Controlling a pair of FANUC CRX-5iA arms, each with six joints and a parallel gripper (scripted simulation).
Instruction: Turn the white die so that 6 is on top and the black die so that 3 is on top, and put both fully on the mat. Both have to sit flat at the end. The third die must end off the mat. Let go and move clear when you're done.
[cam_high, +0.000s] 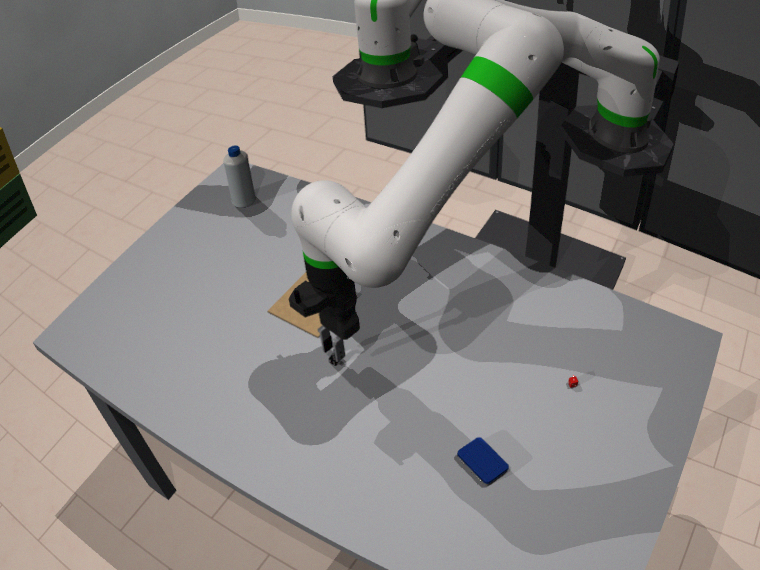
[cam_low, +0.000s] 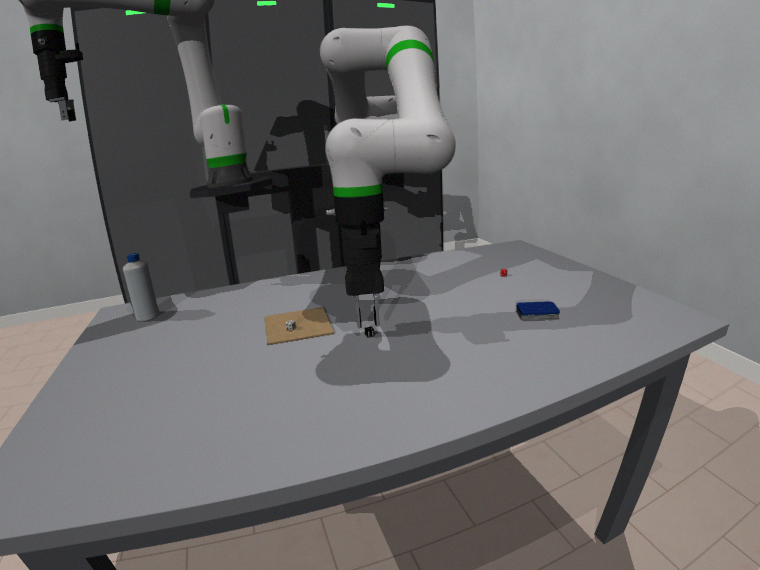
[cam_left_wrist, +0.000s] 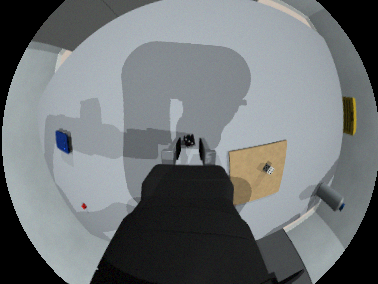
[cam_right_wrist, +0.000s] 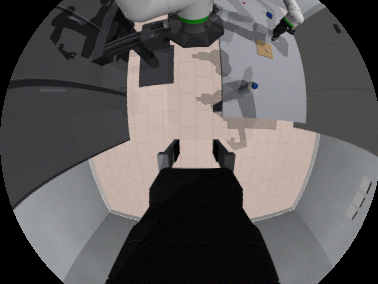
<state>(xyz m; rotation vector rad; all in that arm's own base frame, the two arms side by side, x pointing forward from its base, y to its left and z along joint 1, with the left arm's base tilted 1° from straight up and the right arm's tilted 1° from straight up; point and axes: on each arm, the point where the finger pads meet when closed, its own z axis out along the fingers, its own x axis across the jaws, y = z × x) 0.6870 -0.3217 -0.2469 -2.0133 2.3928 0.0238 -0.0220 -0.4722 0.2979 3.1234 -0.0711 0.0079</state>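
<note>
Right now the black die is 3 cm below my left hand. Round my left hand: white die (10 cm behind, 14 cm to the right, 3 cm below); then tan mat (11 cm behind, 13 cm to the right, 4 cm below); then blue-topped box (10 cm ahead, 37 cm to the left, 3 cm below).
</note>
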